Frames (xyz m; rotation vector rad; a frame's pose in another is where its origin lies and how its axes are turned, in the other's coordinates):
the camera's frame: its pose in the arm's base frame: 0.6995 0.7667 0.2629 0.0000 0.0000 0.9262
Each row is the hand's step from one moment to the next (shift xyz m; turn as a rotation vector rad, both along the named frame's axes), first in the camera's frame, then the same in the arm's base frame.
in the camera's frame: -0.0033 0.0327 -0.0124 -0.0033 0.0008 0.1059
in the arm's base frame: -0.0281 0.0170 -0.0124 -0.0026 -0.0022 0.1059
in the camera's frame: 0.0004 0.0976 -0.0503 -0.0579 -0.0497 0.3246
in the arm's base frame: -0.0778 0.0590 -0.0503 0.0049 -0.0761 0.3246
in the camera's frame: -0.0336 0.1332 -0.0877 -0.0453 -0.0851 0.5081
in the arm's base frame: -0.1267 0.0532 -0.0877 0.0408 -0.0873 0.5081
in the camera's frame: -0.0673 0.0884 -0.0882 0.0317 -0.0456 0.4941
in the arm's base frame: -0.1111 -0.0007 -0.0882 0.0555 -0.0021 0.4941
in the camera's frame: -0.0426 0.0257 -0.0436 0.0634 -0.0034 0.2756
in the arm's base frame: -0.0461 -0.0186 -0.0436 0.0408 0.0486 0.2756
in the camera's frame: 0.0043 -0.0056 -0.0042 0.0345 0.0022 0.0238
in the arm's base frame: 0.0071 0.0001 -0.0042 0.0190 0.0289 0.0238
